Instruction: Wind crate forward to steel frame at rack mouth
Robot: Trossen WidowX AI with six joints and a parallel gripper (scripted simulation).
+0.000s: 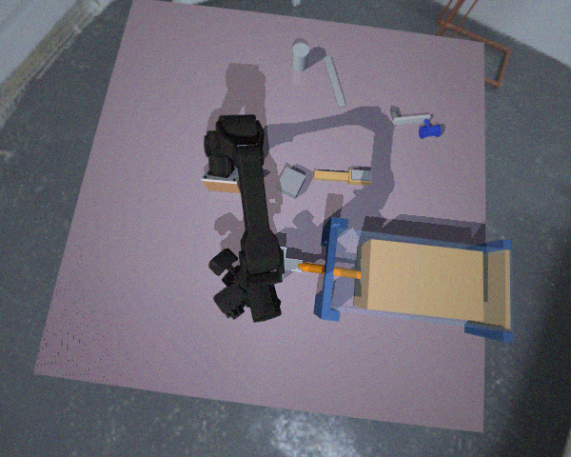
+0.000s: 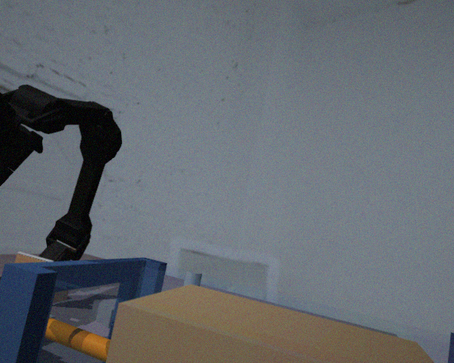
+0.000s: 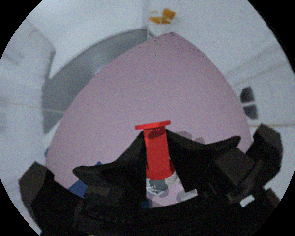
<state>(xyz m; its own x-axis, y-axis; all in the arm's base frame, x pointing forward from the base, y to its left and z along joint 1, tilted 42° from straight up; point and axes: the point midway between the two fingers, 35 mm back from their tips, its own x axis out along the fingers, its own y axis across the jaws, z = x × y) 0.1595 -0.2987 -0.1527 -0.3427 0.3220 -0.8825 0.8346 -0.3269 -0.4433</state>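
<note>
Now: the red-knobbed crank handle 5 cm to the left of my gripper tip, 3 cm below it and 3 cm ahead of it. Also, from my gripper tip: red knob 1 cm to the left, 1 cm ahead; then blue steel frame 22 cm ahead, 11 cm to the left, 2 cm below; then grey block 36 cm to the left, 11 cm below, 7 cm ahead.
</note>
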